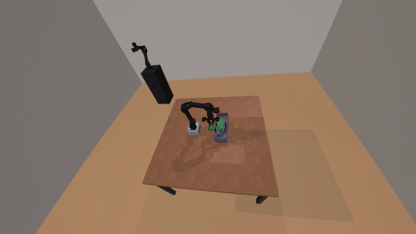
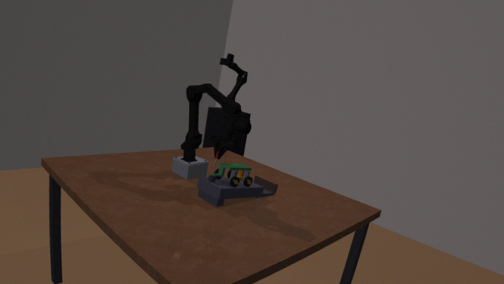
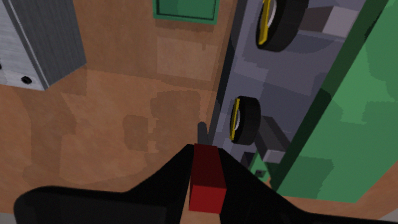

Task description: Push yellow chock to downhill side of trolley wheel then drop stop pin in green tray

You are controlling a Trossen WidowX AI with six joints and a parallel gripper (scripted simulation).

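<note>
Right now my gripper tip is 40 mm past the green tray, 110 mm to the right of it and 170 mm above it. Round my gripper tip: yellow-orange chock 40 mm ahead, 120 mm to the left, 80 mm below; then stop pin right at my gripper tip; then trolley 100 mm ahead, 30 mm to the left, 50 mm below.
</note>
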